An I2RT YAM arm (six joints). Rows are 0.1 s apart.
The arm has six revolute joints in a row. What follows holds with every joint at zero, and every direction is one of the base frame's.
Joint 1 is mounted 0.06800 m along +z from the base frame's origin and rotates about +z.
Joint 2 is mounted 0.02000 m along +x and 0.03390 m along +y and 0.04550 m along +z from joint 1 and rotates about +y.
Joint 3 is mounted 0.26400 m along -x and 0.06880 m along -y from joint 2 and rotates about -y.
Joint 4 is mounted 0.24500 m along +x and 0.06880 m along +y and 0.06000 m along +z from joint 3 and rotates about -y.
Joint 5 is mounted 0.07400 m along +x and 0.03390 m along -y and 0.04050 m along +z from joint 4 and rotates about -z.
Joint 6 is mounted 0.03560 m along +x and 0.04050 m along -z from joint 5 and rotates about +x.
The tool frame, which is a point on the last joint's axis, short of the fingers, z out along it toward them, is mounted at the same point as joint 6; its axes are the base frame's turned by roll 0.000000, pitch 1.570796 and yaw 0.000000 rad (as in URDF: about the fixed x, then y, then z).
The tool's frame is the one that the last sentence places.
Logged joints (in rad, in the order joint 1, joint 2, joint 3, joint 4, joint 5, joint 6), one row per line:
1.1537 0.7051 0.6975 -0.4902 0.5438 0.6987
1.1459 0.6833 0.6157 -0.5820 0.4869 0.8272
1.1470 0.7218 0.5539 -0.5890 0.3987 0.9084
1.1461 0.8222 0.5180 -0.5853 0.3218 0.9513
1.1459 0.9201 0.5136 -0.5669 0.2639 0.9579
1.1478 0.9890 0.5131 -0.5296 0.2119 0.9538
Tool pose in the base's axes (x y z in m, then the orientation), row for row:
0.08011 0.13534 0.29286 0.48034 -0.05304 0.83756 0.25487
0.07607 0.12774 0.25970 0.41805 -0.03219 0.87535 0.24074
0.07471 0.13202 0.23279 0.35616 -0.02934 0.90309 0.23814
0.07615 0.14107 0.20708 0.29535 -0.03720 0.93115 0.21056
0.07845 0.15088 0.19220 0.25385 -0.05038 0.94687 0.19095
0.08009 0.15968 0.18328 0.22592 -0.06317 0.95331 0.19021
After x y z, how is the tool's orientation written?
As a quaternion, w x y z.
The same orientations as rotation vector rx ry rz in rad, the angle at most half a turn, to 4 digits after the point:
-0.1294 2.0431 0.6217
-0.0808 2.1960 0.6040
-0.0758 2.3324 0.6150
-0.0990 2.4775 0.5602
-0.1369 2.5729 0.5189
-0.1742 2.6284 0.5244

